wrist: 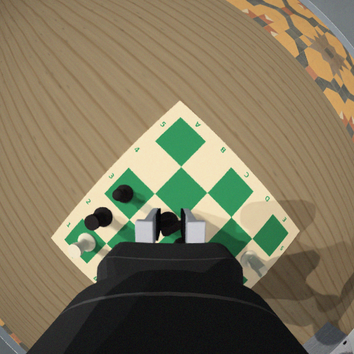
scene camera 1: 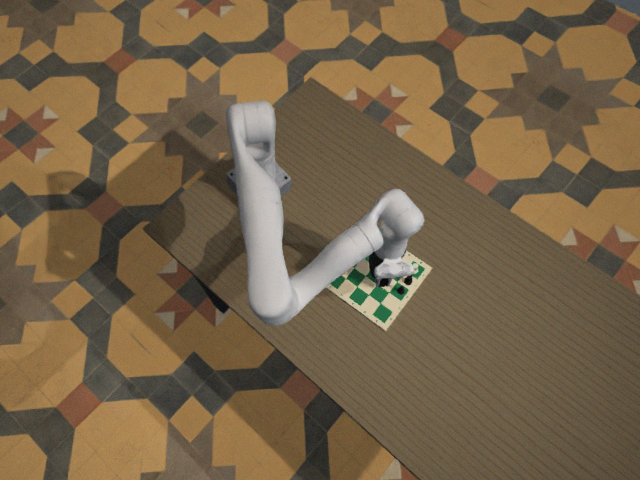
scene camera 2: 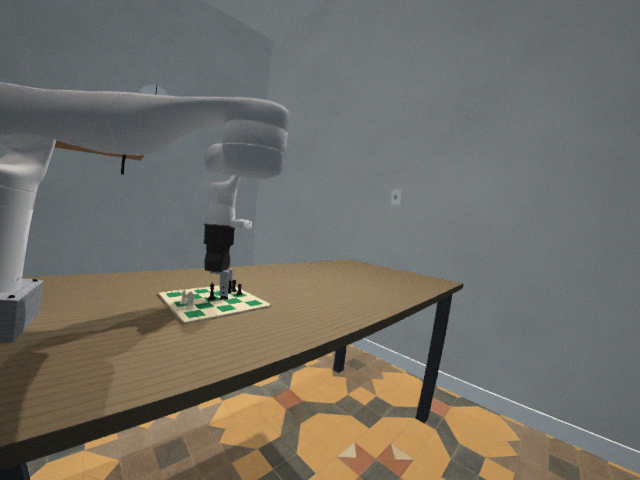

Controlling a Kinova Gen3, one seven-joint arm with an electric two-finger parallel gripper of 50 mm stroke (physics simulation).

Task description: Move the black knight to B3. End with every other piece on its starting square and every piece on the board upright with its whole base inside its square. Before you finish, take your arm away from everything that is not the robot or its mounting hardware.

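My gripper is low over the chessboard, shut on a black piece, which I take for the black knight. The knight is at B3, toward its C3 side; fingers hide much of it, and I cannot tell whether its base touches the board. Another black piece stands close behind it around C3, mostly hidden in the wrist view. A black piece stands on A3, a taller black piece on A2, and a white piece on A1.
A white piece stands toward the E side of the board. A second white piece stands near it in scene camera 2. The board lies on the wooden table. The arm hides part of the board in scene camera 1.
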